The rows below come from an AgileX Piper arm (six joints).
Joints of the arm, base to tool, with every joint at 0 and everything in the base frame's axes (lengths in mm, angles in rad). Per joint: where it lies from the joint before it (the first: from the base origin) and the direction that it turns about. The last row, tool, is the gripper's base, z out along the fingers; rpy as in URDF.
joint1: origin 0 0 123 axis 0 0 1
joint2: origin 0 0 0 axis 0 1 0
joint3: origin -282.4 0 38.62 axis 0 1 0
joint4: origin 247.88 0 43.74 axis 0.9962 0 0.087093
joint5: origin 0 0 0 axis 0 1 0
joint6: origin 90.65 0 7.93 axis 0.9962 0 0.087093
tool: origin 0 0 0 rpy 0 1.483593 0
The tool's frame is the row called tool.
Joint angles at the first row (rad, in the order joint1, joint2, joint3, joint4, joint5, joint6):
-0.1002 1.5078 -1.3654 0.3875 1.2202 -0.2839
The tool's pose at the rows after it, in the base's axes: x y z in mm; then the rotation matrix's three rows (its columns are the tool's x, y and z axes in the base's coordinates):
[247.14, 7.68, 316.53], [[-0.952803, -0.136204, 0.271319], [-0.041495, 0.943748, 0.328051], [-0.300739, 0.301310, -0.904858]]
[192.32, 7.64, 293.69], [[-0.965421, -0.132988, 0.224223], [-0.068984, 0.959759, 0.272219], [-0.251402, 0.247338, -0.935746]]
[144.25, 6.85, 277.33], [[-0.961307, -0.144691, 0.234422], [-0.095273, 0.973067, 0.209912], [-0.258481, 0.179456, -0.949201]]
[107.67, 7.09, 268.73], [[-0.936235, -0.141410, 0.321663], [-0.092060, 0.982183, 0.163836], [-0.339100, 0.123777, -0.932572]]
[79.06, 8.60, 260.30], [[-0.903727, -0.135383, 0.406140], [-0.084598, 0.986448, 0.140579], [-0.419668, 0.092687, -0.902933]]
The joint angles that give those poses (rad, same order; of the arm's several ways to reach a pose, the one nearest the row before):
-0.0993 1.3363 -1.1308 0.3856 1.2211 -0.2839
-0.0993 1.1566 -0.9095 0.3173 1.2211 -0.2848
-0.0993 0.9700 -0.7394 0.2500 1.2176 -0.2848
-0.0994 0.7831 -0.6243 0.2114 1.1920 -0.2684
-0.0992 0.6160 -0.5399 0.1960 1.1809 -0.2529

